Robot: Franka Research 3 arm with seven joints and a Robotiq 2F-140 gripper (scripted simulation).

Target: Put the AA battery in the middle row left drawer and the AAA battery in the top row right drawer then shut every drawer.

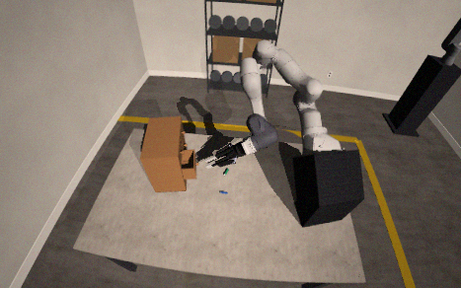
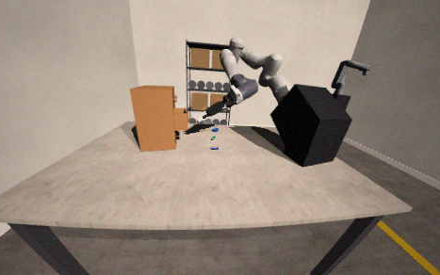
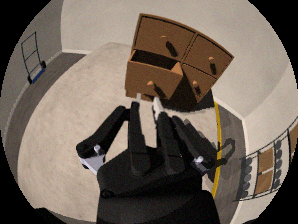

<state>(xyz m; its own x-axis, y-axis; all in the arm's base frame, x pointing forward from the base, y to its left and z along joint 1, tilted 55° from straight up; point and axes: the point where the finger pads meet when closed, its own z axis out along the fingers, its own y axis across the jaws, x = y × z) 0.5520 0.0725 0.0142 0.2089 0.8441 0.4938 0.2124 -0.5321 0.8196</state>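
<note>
My gripper is now 8 cm past the green cylinder, 6 cm to the left of it and 16 cm above it. From my hand the other things lie so: larger blue battery (10 cm behind, 22 cm to the right, 16 cm below); AAA battery (8 cm behind, 9 cm to the left, 16 cm below).
</note>
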